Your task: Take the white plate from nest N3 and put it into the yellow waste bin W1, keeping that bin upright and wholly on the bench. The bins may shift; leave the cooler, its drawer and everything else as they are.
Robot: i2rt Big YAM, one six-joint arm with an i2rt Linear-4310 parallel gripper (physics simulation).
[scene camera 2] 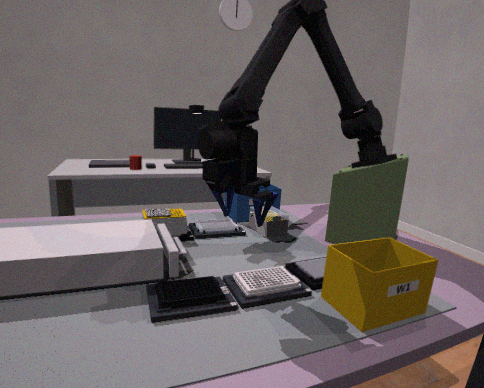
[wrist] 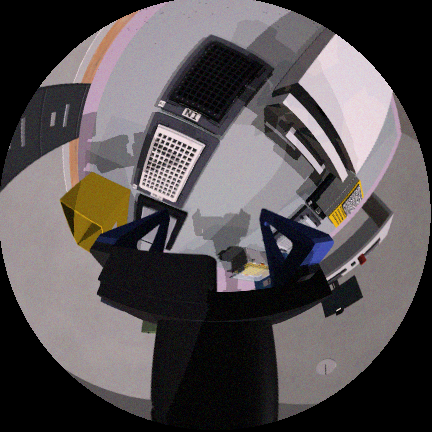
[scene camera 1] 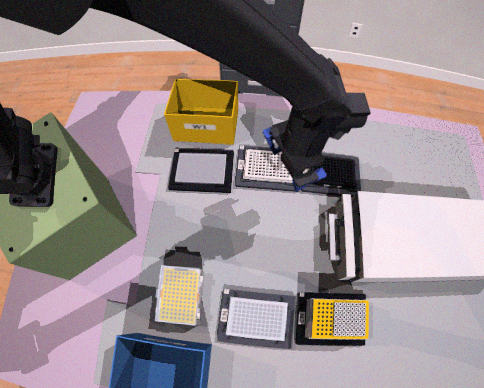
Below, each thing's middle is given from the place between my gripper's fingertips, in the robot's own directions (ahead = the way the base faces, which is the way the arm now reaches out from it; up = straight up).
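Black plate (scene camera 2: 182, 293): my gripper is 50 mm to the right of it, 150 mm short of it and 120 mm above it. Going by their middles, the black plate is the nearest to my gripper of the things named here. Counted from my hand: handled drawer (scene camera 1: 348, 248), 250 mm ahead, 150 mm to the right, 100 mm below; pale plate (scene camera 1: 259, 319), 300 mm to the right, 80 mm behind, 120 mm below; yellow waste bin W1 (scene camera 2: 372, 283), 240 mm to the left, 180 mm behind, 80 mm below.
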